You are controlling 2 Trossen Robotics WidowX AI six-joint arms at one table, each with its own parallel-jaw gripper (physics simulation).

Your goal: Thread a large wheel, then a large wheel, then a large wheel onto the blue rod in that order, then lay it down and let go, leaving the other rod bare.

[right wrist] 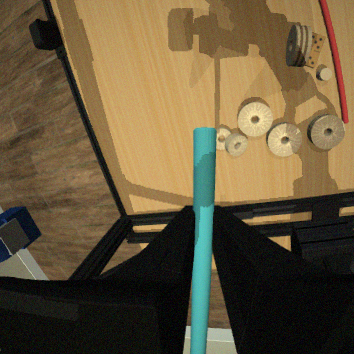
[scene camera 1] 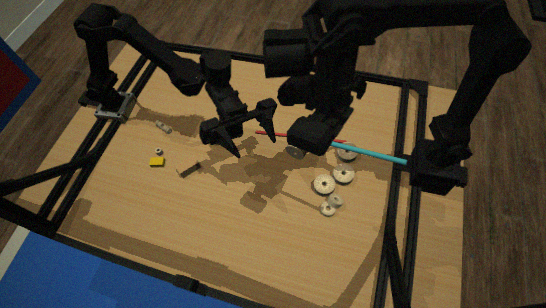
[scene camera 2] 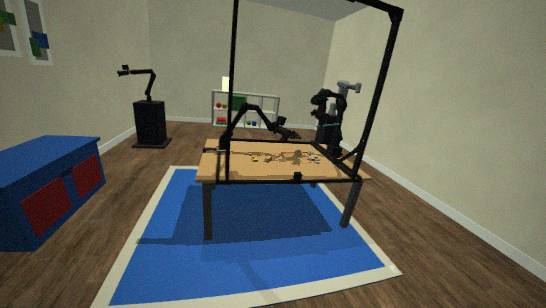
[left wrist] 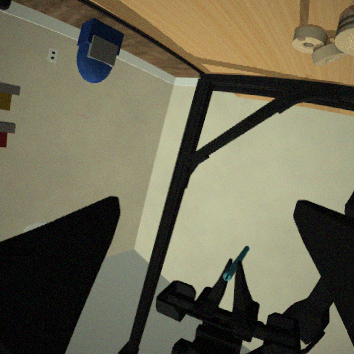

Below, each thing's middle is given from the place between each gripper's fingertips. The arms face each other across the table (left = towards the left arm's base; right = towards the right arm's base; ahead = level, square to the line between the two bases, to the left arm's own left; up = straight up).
Labels:
The blue rod [right wrist: 204, 138] is 3 cm behind my left hand, 19 cm to the right of it and 12 cm above it.
I see the blue rod 50 mm to the right of my right hand, 20 mm above it and 10 mm behind it.

